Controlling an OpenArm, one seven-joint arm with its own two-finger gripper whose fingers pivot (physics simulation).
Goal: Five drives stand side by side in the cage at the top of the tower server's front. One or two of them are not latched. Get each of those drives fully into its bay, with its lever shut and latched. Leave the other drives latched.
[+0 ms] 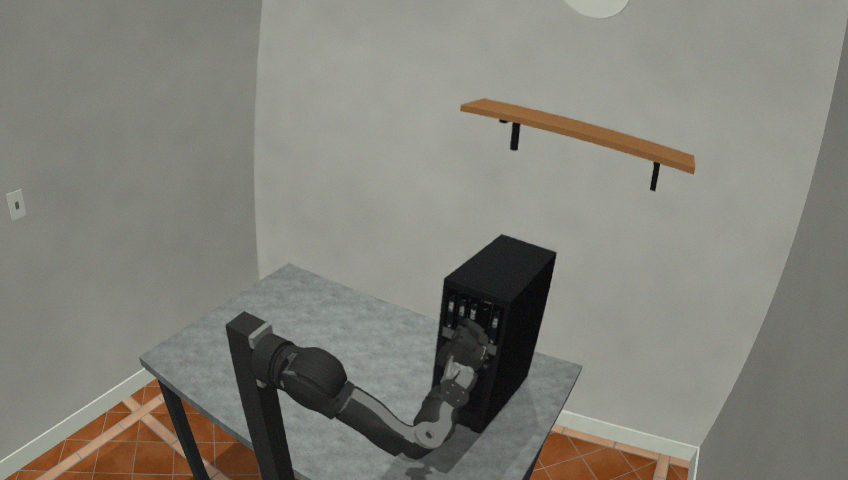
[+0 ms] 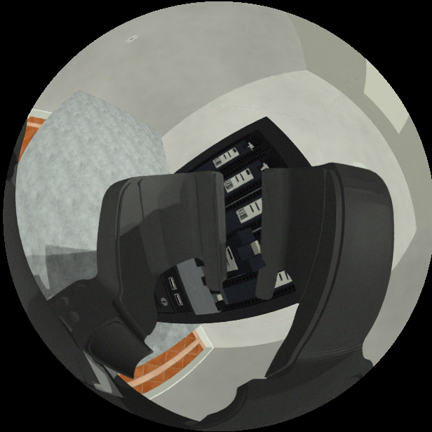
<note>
The pictures show: the gripper and a black tower server.
</note>
